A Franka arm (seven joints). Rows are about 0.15 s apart.
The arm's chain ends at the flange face. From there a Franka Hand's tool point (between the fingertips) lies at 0.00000 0.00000 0.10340 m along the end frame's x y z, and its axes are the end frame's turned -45 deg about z.
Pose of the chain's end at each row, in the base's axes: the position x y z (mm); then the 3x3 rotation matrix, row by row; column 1 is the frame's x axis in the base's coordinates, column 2 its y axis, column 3 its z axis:
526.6, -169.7, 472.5; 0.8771, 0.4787, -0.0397; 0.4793, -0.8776, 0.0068; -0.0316, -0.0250, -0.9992
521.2, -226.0, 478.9; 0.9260, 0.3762, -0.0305; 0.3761, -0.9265, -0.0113; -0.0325, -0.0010, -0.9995
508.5, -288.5, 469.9; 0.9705, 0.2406, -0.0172; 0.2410, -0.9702, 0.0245; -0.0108, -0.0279, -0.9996
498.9, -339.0, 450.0; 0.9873, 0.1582, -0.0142; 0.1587, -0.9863, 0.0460; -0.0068, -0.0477, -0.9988
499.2, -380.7, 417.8; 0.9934, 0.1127, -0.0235; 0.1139, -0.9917, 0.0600; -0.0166, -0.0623, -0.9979
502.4, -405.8, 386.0; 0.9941, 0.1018, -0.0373; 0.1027, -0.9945, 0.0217; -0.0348, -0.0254, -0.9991
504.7, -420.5, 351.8; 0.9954, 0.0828, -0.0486; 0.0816, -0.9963, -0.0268; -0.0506, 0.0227, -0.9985
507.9, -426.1, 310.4; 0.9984, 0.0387, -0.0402; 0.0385, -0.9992, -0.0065; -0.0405, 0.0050, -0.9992
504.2, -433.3, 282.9; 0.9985, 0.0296, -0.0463; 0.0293, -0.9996, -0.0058; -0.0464, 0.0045, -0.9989
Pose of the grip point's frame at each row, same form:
522.5, -169.0, 369.2; 0.2817, 0.9587, -0.0397; 0.9595, -0.2816, 0.0068; -0.0047, -0.0400, -0.9992
518.0, -227.2, 375.6; 0.3888, 0.9208, -0.0305; 0.9211, -0.3892, -0.0113; -0.0223, -0.0237, -0.9995
506.7, -286.0, 366.5; 0.5161, 0.8564, -0.0172; 0.8564, -0.5156, 0.0245; 0.0121, -0.0274, -0.9996
497.4, -334.2, 346.7; 0.5863, 0.8100, -0.0142; 0.8096, -0.5852, 0.0460; 0.0289, -0.0385, -0.9988
496.8, -374.5, 314.6; 0.6227, 0.7821, -0.0235; 0.7818, -0.6207, 0.0600; 0.0323, -0.0558, -0.9979
498.5, -403.6, 282.7; 0.6310, 0.7749, -0.0373; 0.7758, -0.6306, 0.0217; -0.0066, -0.0426, -0.9991
499.7, -423.3, 248.6; 0.6453, 0.7624, -0.0486; 0.7622, -0.6468, -0.0268; -0.0518, -0.0197, -0.9985
503.7, -426.8, 207.1; 0.6786, 0.7333, -0.0402; 0.7338, -0.6793, -0.0065; -0.0322, -0.0251, -0.9992
499.4, -433.9, 179.6; 0.6851, 0.7270, -0.0463; 0.7275, -0.6861, -0.0058; -0.0360, -0.0296, -0.9989

